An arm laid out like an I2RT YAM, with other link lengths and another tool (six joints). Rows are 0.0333 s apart.
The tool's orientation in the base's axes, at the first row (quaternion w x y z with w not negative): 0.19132 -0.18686 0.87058 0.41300
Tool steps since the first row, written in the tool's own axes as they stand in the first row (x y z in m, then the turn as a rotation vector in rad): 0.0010 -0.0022 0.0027 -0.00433 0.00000 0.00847; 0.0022 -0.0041 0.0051 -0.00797 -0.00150 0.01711; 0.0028 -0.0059 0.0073 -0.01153 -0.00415 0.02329; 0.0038 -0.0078 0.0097 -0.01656 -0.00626 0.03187; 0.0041 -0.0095 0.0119 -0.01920 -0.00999 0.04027; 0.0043 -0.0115 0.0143 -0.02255 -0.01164 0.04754
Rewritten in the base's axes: 0.0007 0.0007 -0.0035 0.00522 0.00742 -0.00285; 0.0010 0.0012 -0.0067 0.01061 0.01398 -0.00711; 0.0018 0.0018 -0.0095 0.01605 0.01790 -0.01071; 0.0022 0.0024 -0.0126 0.02291 0.02428 -0.01465; 0.0032 0.0031 -0.0151 0.02848 0.02917 -0.02069; 0.0044 0.0038 -0.0179 0.03345 0.03450 -0.02439
